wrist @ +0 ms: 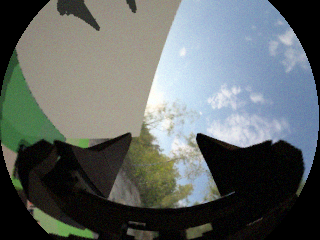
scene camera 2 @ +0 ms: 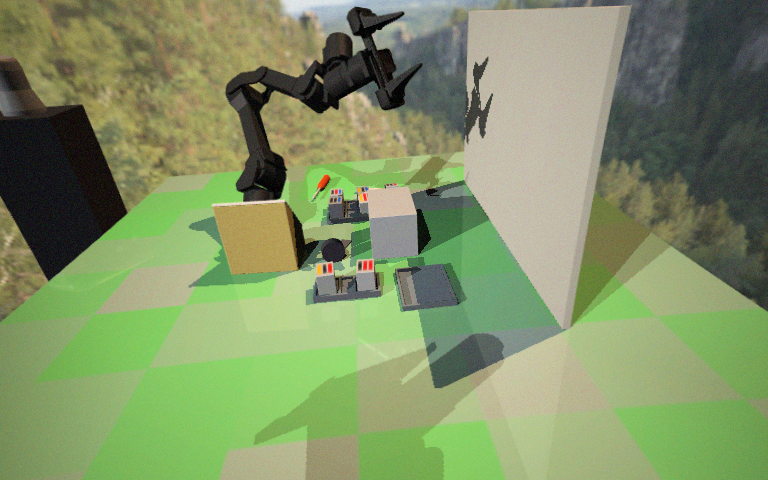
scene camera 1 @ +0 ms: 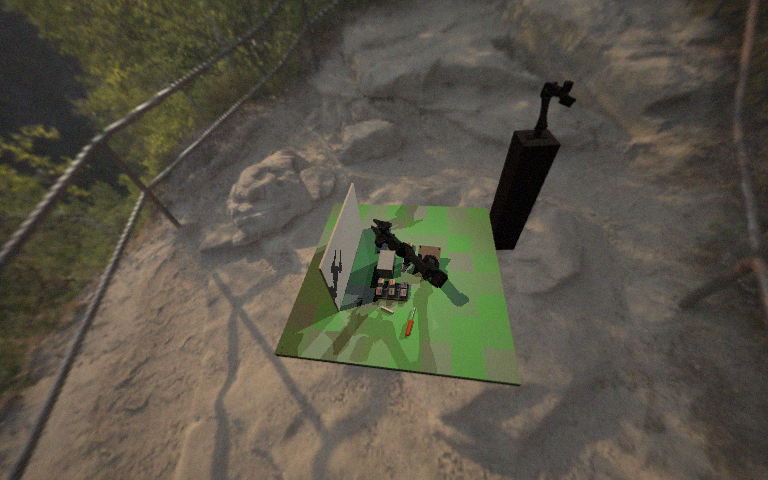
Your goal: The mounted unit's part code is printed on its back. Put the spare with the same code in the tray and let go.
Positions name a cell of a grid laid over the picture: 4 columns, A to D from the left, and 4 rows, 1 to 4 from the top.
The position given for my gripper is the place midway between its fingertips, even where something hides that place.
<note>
My gripper (scene camera 2: C1) is open, with nothing in its grasp. I also see a wall panel (scene camera 2: C1), a rack (scene camera 2: B3), a dark grey tray (scene camera 2: C3) and a grey-white box (scene camera 2: C2).
My gripper is seen too in the wrist view (wrist: C3). The wall panel also shows in the wrist view (wrist: B2) and in scene camera 1 (scene camera 1: B3).
</note>
